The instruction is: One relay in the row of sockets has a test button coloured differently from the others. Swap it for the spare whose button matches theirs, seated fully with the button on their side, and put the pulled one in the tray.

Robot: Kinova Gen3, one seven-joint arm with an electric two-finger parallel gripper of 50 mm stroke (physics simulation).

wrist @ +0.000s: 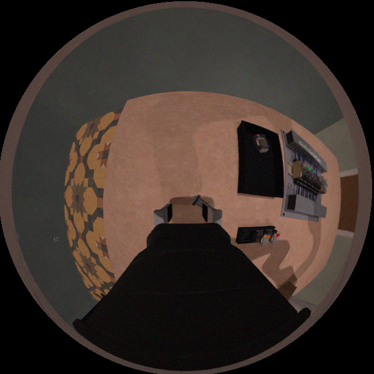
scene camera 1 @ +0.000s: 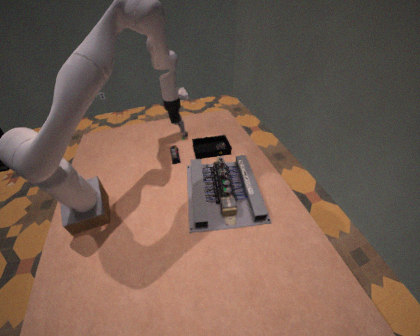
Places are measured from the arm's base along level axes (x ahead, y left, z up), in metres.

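Where they show: gripper, between the fingertips: (scene camera 1: 181, 129); arm's base, origin of its link: (scene camera 1: 84, 198).
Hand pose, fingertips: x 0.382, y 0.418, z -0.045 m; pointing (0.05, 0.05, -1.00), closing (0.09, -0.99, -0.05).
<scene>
Things, the pixels of their top centre, and the offset from my fingertips. "spot": a spot on its surface instead.
- small piece with green, centre of its top: (scene camera 1: 184, 133) 0.012 m down, 0.011 m ahead, 0.026 m right
- black tray, a spot on its surface: (scene camera 1: 212, 154) spot: 0.025 m down, 0.109 m ahead, 0.215 m right
- socket row, a spot on its surface: (scene camera 1: 225, 186) spot: 0.019 m up, 0.095 m ahead, 0.451 m right
- black holder, centre of its top: (scene camera 1: 174, 152) 0.009 m up, 0.054 m back, 0.199 m right
- grey panel, centre of its top: (scene camera 1: 224, 189) 0.029 m down, 0.100 m ahead, 0.422 m right
My gripper (scene camera 1: 183, 129) (wrist: 187, 209) is open beyond the tray's left end, low over the table, with bare table showing between its fingers in the wrist view. A small piece with green (scene camera 1: 185, 136) shows at the fingertips in the scene view. A tilted grey piece (wrist: 198, 200) shows beside the right finger in the wrist view; I cannot tell whether it is the same thing. A relay with a red mark (wrist: 261, 143) lies in the black tray (scene camera 1: 212, 154) (wrist: 241, 165). The socket row (scene camera 1: 225, 186) (wrist: 310, 176) shows green buttons; its details are too small to tell.
A black holder (scene camera 1: 175, 155) (wrist: 246, 235) stands left of the tray in the scene view. It bears relays with an orange button (wrist: 267, 237) and a red button (wrist: 277, 235). Grey ducts (scene camera 1: 251, 189) (wrist: 306, 206) flank the sockets on the grey panel (scene camera 1: 212, 226).
</scene>
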